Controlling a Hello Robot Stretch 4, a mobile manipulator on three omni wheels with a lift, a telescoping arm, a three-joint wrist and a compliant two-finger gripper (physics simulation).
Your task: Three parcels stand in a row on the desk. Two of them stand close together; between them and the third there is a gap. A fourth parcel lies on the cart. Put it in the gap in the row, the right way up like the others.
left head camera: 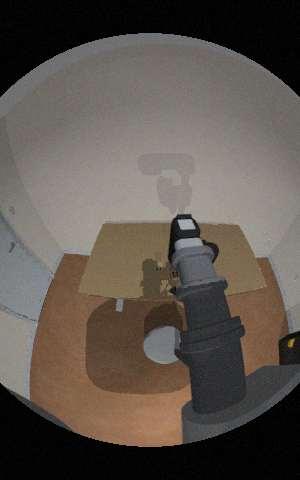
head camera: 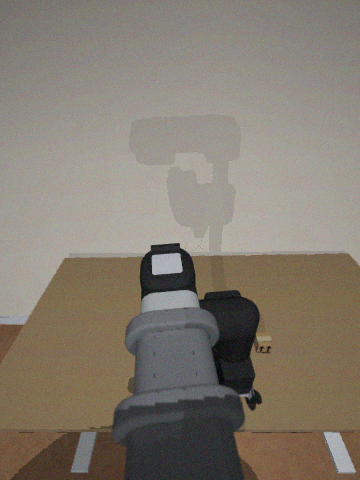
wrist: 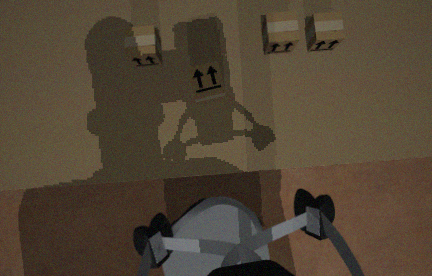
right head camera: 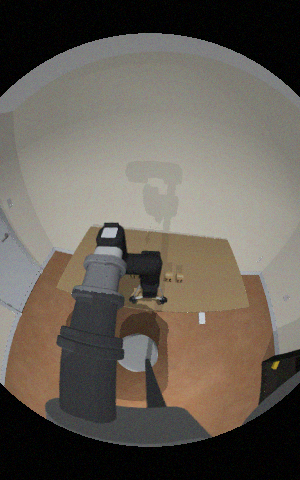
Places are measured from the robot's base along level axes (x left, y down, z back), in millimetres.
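Pixels of known places: gripper, fingertip midpoint: point(wrist: 232, 217) point(right head camera: 147, 301); robot's base at its link origin: point(left head camera: 163, 343) point(right head camera: 137, 351).
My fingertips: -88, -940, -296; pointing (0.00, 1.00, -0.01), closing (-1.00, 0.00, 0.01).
For each thing: its middle in the pictures, then the offset to it from my fingertips, as dx, dy, dz. Level surfaces: height alone.
- single row parcel at the middle of its body: point(wrist: 144, 47) point(left head camera: 158, 265) +103, +221, -287
- fourth parcel at the middle of its body: point(wrist: 207, 83) point(left head camera: 174, 275) +0, +221, -196
- desk at its surface level: dy +248
My gripper point(right head camera: 148, 300) point(wrist: 232, 217) is open and empty, tilted down near the desk's front edge. In the wrist view the single row parcel point(wrist: 145, 45) stands at upper left, left of the gap. The paired parcels, one point(wrist: 281, 32) point(right head camera: 168, 277) and the end one point(wrist: 326, 31) point(right head camera: 179, 277) point(head camera: 263, 344), stand at right. Their arrows are on the front sides. The fourth parcel point(wrist: 207, 82) is on the desk point(wrist: 350, 115) point(head camera: 310, 300), in front of the gap and apart from the row. Its arrow face is turned up, arrows pointing toward the row; shadow blurs its outline.
A round grey disc point(wrist: 215, 225) point(right head camera: 140, 353) shows low in front of the desk. A dark box-like object with a yellow item point(right head camera: 275, 365) is at the right edge of the right head view. A wall point(head camera: 75, 175) rises behind the desk. The arm hides part of the desk.
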